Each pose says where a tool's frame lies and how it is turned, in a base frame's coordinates. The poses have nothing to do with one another.
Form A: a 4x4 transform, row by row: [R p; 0 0 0 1], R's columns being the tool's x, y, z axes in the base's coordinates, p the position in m. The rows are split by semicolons.
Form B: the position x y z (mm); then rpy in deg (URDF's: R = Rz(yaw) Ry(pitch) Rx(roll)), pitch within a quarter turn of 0, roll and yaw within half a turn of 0. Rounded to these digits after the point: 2 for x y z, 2 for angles.
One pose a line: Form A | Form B
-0.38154 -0.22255 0.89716 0.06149; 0.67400 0.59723 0.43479 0.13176; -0.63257 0.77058 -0.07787 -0.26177; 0 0 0 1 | 61.49 131.76 -261.77 95.77 39.24 119.51
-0.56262 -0.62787 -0.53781 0.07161; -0.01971 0.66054 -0.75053 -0.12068; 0.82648 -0.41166 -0.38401 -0.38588; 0 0 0 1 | 71.61 -120.68 -385.88 -133.01 -55.74 -177.99
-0.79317 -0.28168 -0.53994 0.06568; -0.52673 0.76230 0.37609 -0.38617; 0.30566 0.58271 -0.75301 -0.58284; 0 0 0 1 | 65.68 -386.17 -582.84 142.27 -17.80 -146.41
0.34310 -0.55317 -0.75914 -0.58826; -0.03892 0.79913 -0.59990 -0.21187; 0.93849 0.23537 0.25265 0.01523; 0 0 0 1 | -588.26 -211.87 15.23 42.97 -69.80 -6.47
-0.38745 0.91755 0.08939 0.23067; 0.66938 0.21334 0.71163 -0.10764; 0.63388 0.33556 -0.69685 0.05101; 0 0 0 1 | 230.67 -107.64 51.01 154.29 -39.34 120.06
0.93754 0.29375 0.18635 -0.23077; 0.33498 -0.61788 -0.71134 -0.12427; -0.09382 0.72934 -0.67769 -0.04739; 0 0 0 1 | -230.77 -124.27 -47.39 132.90 5.38 19.66
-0.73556 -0.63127 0.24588 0.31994; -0.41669 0.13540 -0.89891 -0.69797; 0.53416 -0.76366 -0.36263 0.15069; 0 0 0 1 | 319.94 -697.97 150.69 -115.40 -32.29 -150.47
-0.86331 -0.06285 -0.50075 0.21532; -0.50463 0.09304 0.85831 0.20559; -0.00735 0.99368 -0.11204 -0.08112; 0 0 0 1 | 215.32 205.59 -81.12 96.43 0.42 -149.69
